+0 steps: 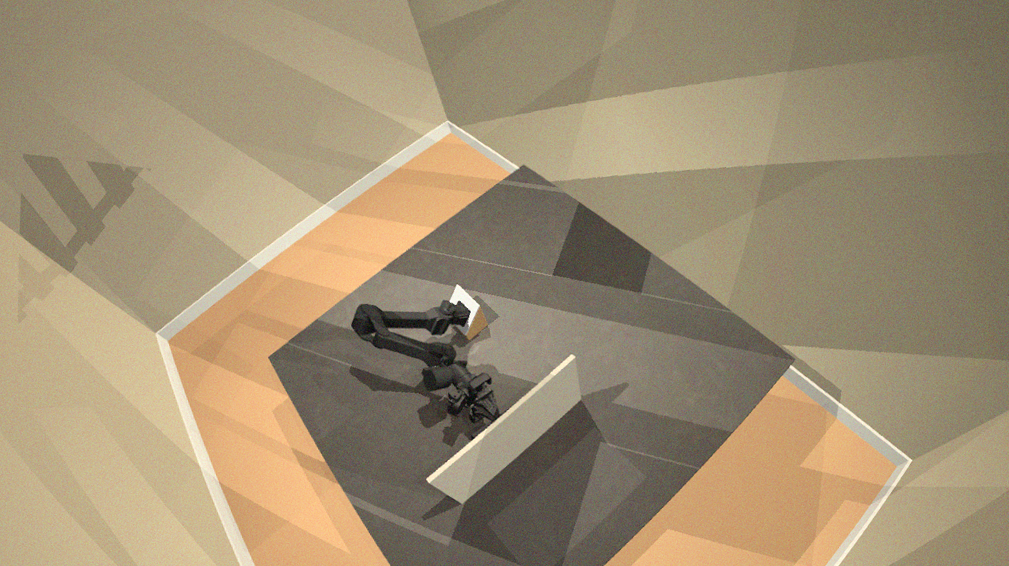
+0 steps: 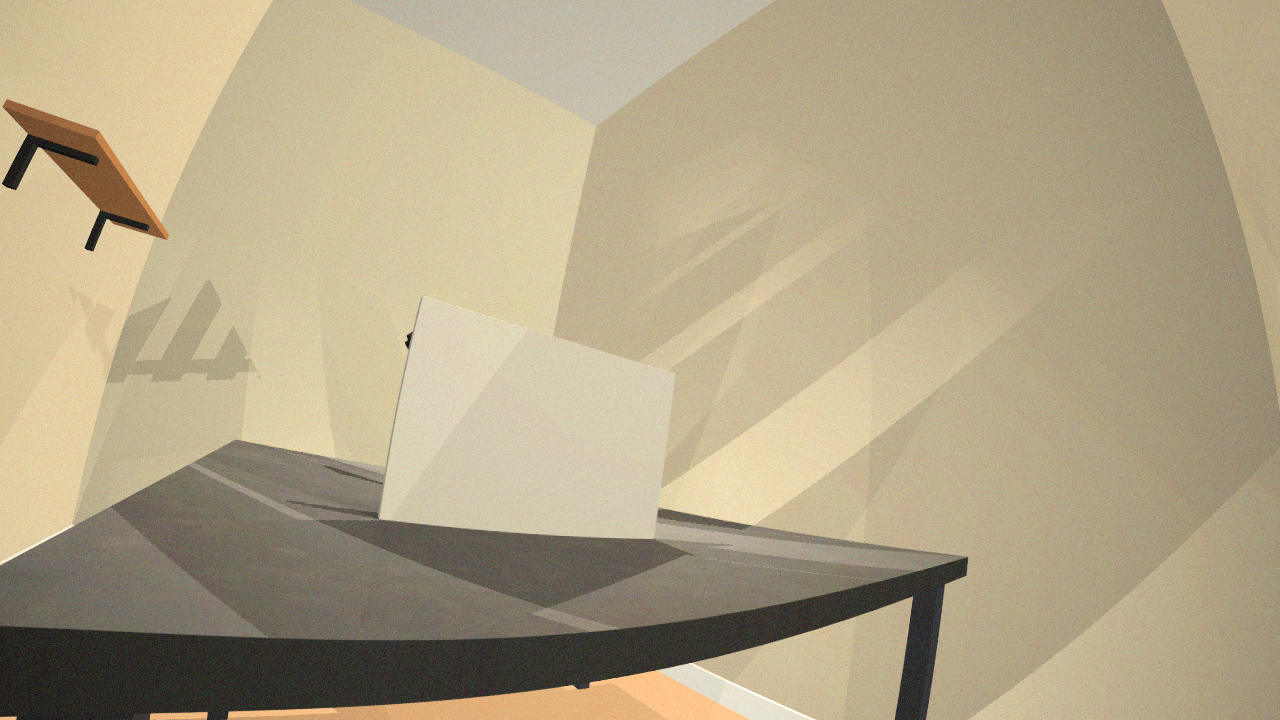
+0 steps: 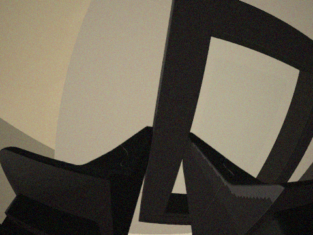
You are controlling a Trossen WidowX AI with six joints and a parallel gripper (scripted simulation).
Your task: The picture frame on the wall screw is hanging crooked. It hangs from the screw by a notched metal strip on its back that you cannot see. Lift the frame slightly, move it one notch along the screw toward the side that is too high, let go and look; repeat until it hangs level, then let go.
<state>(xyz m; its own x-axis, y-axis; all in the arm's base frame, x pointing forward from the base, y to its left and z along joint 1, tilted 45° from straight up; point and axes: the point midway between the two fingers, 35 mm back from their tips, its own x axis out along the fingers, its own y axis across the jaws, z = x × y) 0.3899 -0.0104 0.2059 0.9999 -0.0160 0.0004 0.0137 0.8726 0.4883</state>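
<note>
The picture frame is 1 cm ahead of my gripper tip, 1 cm to the right of it and 5 cm below it. Also, from my gripper tip: wall panel: 2 cm ahead, 1 cm to the left, 7 cm below.
</note>
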